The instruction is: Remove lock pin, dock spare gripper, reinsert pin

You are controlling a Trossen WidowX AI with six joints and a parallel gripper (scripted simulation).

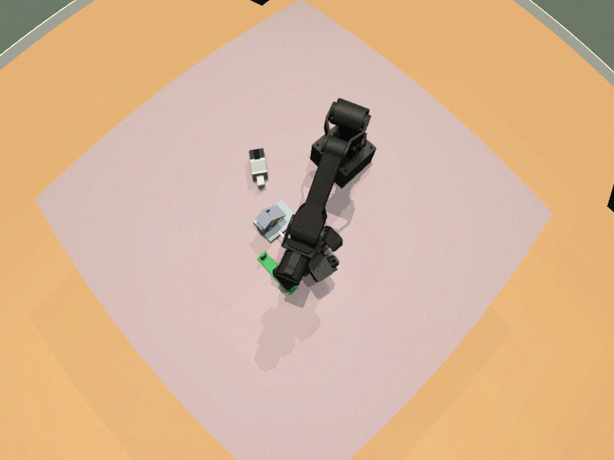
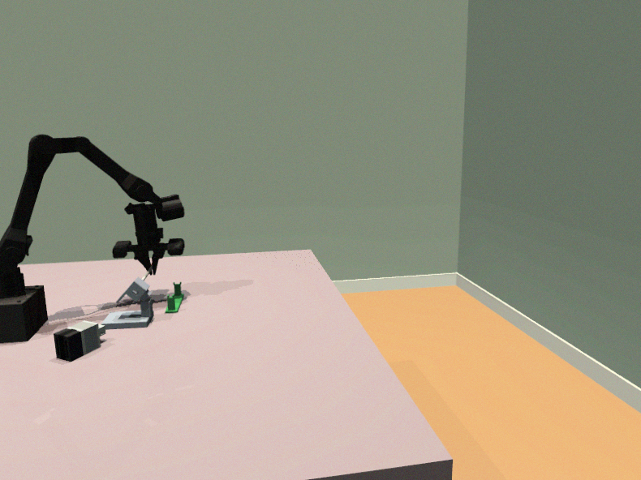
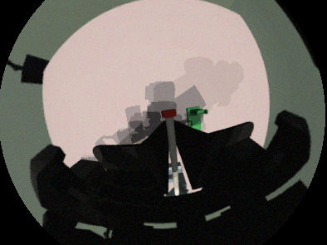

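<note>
The green holder is 7 cm to the right of my gripper tip, 5 cm below it and 5 cm ahead of it. Also, from my gripper tip: spare gripper: 30 cm to the right, 16 cm behind, 4 cm below; mount: 17 cm to the right, 5 cm behind, 2 cm below.
</note>
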